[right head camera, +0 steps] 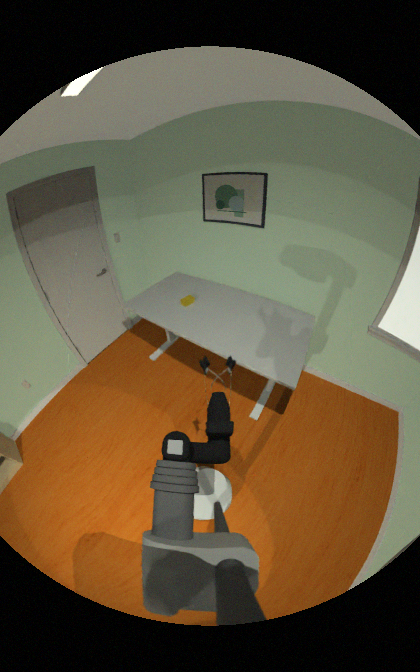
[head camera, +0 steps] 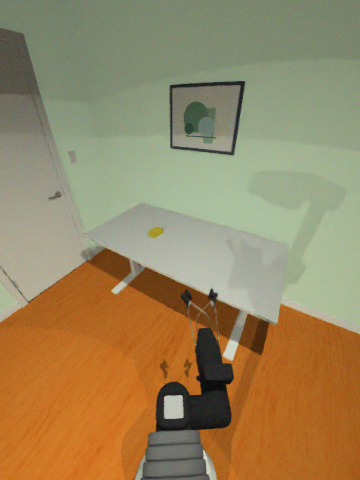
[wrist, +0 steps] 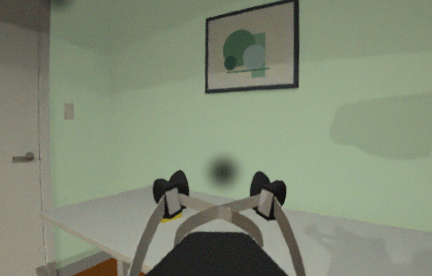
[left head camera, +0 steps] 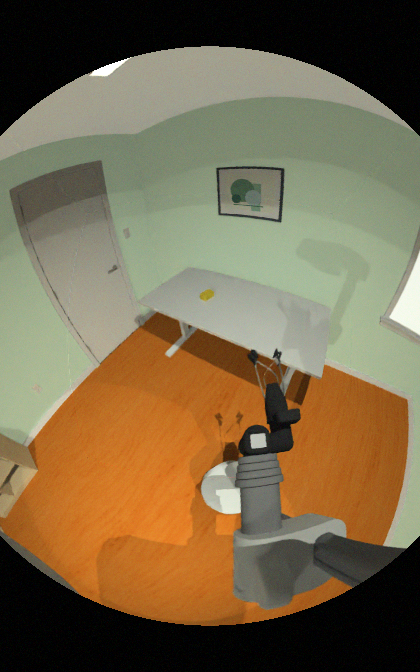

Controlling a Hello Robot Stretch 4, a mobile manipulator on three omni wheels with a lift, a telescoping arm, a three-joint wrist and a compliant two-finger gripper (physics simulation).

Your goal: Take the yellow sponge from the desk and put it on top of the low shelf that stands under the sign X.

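Seen in the pictures: gripper, fingertip midpoint: (head camera: pixel 198 290) (wrist: pixel 219 186) (left head camera: pixel 263 349); robot's base, link origin: (left head camera: pixel 229 486).
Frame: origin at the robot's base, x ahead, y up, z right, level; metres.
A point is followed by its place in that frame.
Observation:
The yellow sponge (head camera: pixel 155 232) {z -0.131, x 1.313, y 0.738 m} (left head camera: pixel 207 295) {z -0.125, x 1.312, y 0.728 m} (right head camera: pixel 187 300) lies on the left part of the white desk (head camera: pixel 200 250) {z 0.212, x 1.129, y 0.693 m} (left head camera: pixel 240 315) {z 0.110, x 1.090, y 0.693 m} (right head camera: pixel 225 320) (wrist: pixel 115 220) {z -0.354, x 1.299, y 0.693 m}. In the wrist view a sliver of the sponge (wrist: pixel 172 218) {z -0.112, x 1.328, y 0.700 m} shows below the left fingertip, which hides the rest. My gripper (head camera: pixel 200 297) {z 0.089, x 0.483, y 1.046 m} (left head camera: pixel 265 355) {z 0.089, x 0.483, y 1.046 m} (right head camera: pixel 217 363) (wrist: pixel 219 186) {z 0.089, x 0.483, y 1.046 m} is open and empty. It is at the near long edge of the desk in the head views, to the right of the sponge and apart from it. The sign X and the low shelf under it cannot be made out.
A door (head camera: pixel 30 175) {z -1.213, x 1.649, y 1.125 m} (left head camera: pixel 75 270) {z -1.344, x 1.439, y 1.082 m} (right head camera: pixel 65 270) stands left of the desk. A framed picture (head camera: pixel 206 117) {z 0.262, x 1.627, y 1.529 m} (wrist: pixel 252 47) {z 0.257, x 1.630, y 1.518 m} hangs on the wall behind it. Part of a wooden shelf unit (left head camera: pixel 26 462) {z -2.051, x -0.271, y 0.116 m} (right head camera: pixel 11 446) shows at the far left edge. A window (left head camera: pixel 412 295) {z 1.546, x 0.851, y 1.118 m} is at the right.

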